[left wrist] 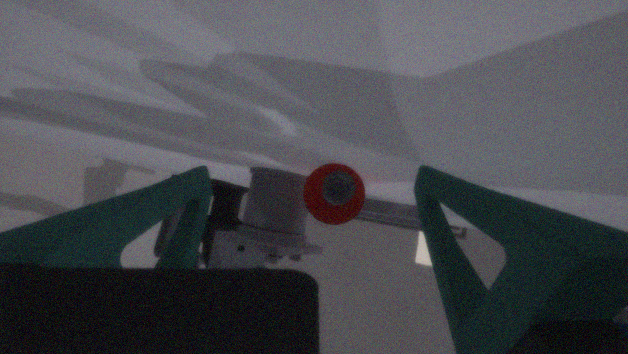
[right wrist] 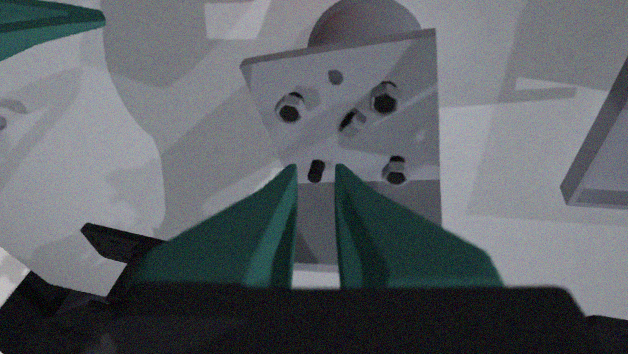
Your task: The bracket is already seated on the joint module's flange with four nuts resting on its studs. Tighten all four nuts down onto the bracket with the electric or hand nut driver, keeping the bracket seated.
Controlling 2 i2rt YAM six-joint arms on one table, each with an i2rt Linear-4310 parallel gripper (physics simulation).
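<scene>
In the right wrist view the grey bracket [right wrist: 346,119] sits on the round joint module [right wrist: 362,22]. Nuts sit on three studs: upper left [right wrist: 289,109], upper right [right wrist: 385,101] and lower right [right wrist: 395,171]. A fourth nut [right wrist: 350,119] lies tilted on the plate near its middle. The lower left stud [right wrist: 316,171] is bare. My right gripper [right wrist: 316,178] is shut and empty, its tips just short of that bare stud. In the left wrist view my left gripper [left wrist: 313,177] is wide open and empty. A red nut driver [left wrist: 334,193] shows end-on beyond the fingers, beside the grey module [left wrist: 276,200].
A grey tray edge [right wrist: 600,149] stands at the right of the right wrist view. A black part [right wrist: 116,244] lies at the lower left. A green finger [right wrist: 43,20] of the other gripper shows at the top left. A grey rail [left wrist: 388,214] runs behind the driver.
</scene>
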